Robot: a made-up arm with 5 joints.
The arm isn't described. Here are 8 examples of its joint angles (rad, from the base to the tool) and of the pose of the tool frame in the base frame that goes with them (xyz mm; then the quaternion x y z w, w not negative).
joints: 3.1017 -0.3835 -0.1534 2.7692 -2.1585
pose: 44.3 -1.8 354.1 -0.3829 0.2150 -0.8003 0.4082
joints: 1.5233 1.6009 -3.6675 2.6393 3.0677
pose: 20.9 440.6 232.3 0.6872 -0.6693 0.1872 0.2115
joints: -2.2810 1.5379 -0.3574 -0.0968 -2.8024
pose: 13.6 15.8 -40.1 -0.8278 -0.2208 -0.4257 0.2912
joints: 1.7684 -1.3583 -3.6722 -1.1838 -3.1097
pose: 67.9 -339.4 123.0 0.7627 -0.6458 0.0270 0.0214
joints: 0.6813 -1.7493 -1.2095 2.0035 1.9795
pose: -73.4 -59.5 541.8 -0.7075 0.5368 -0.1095 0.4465
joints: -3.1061 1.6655 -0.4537 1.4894 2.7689
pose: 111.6 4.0 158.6 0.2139 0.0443 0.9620 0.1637
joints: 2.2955 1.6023 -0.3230 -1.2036 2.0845
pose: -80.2 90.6 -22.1 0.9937 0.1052 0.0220 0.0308
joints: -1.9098 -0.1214 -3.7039 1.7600 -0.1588
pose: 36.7 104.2 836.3 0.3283 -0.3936 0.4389 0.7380
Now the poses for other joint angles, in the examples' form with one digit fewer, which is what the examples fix.
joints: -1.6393 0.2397 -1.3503 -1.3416 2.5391
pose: -24 -343 621 0.167 0.294 -0.848 0.409
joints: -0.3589 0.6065 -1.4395 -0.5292 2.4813
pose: 502 -188 414 -0.117 0.768 -0.307 0.550
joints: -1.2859 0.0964 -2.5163 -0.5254 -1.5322
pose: 32 -108 887 0.097 0.012 0.160 0.982
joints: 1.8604 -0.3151 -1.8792 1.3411 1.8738
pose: -84 281 708 -0.910 0.006 0.121 0.396
